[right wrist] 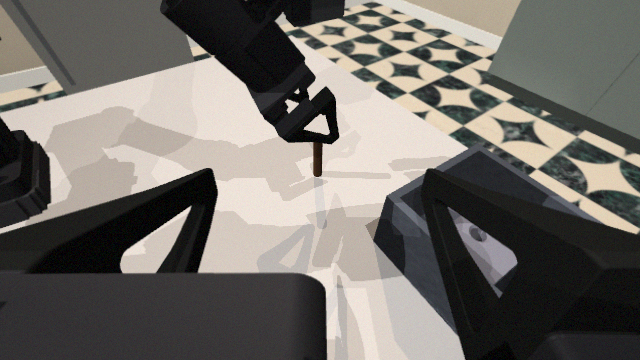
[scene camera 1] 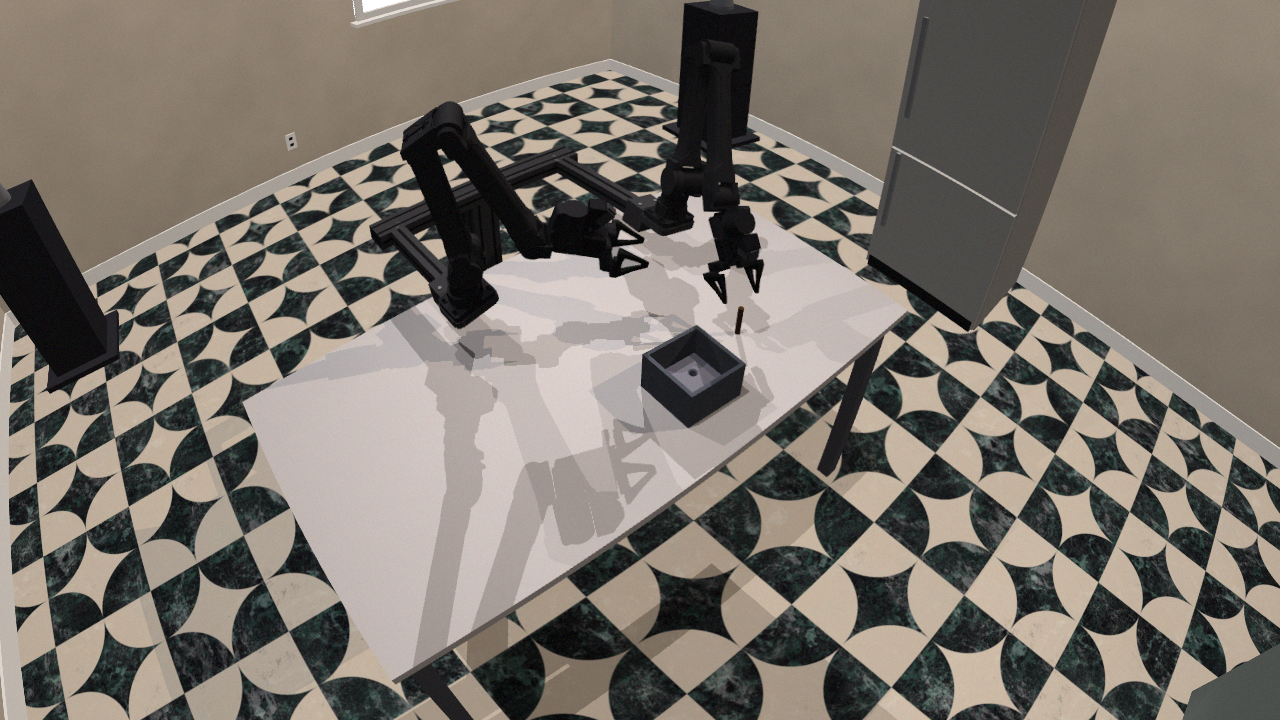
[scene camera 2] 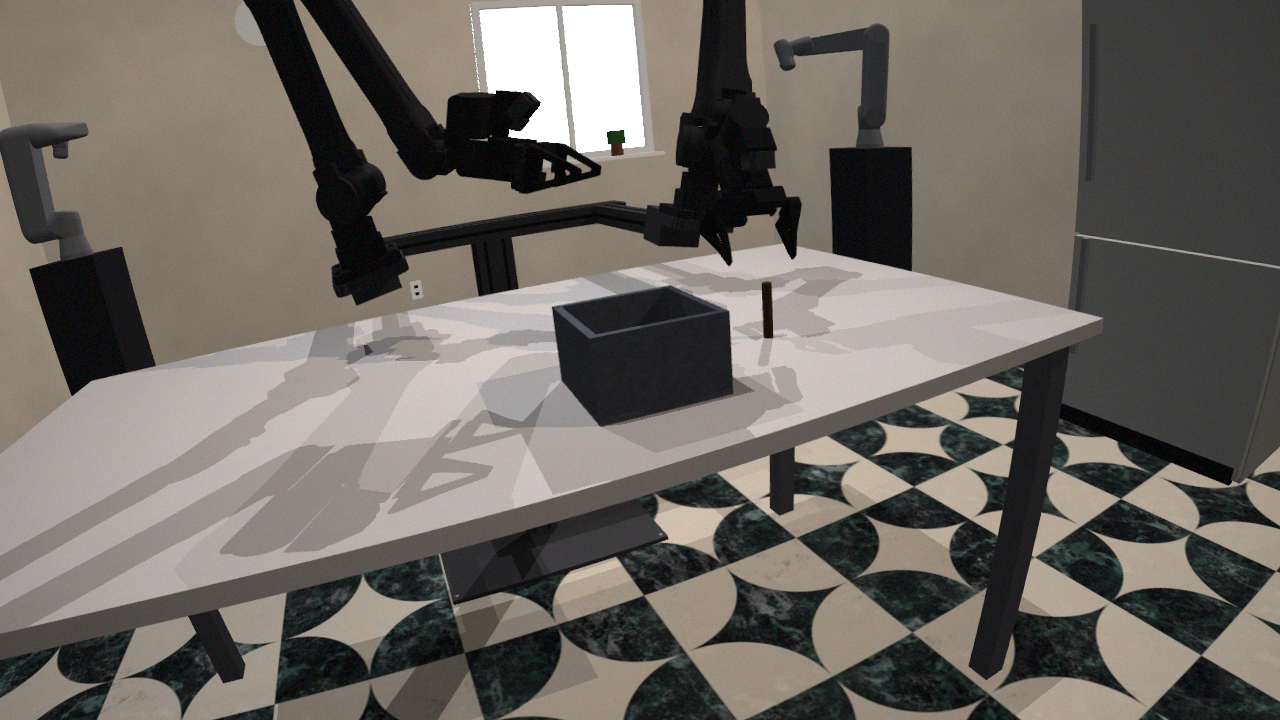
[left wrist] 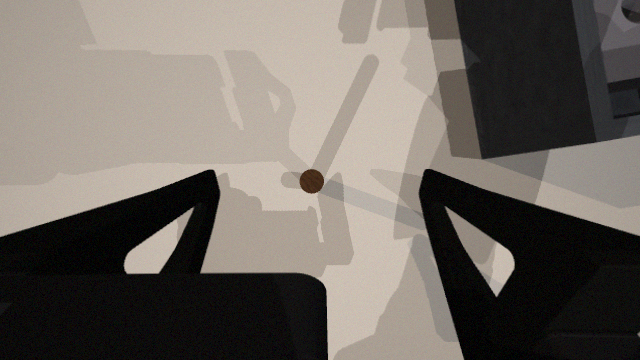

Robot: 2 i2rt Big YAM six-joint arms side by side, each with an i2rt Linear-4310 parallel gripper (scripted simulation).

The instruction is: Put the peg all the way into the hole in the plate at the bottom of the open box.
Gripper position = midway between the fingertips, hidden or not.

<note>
I see my left gripper (scene camera 2: 762, 260), my right gripper (scene camera 2: 591, 172), a dark box (scene camera 2: 663, 362) and a pale plate (scene camera 1: 693, 372).
The dark box also shows in the right wrist view (right wrist: 402, 234), in scene camera 1 (scene camera 1: 689, 408) and in the left wrist view (left wrist: 537, 82). The pale plate is seen too in the right wrist view (right wrist: 494, 260). My left gripper also shows in the right wrist view (right wrist: 319, 119), in scene camera 1 (scene camera 1: 741, 298) and in the left wrist view (left wrist: 319, 181).
</note>
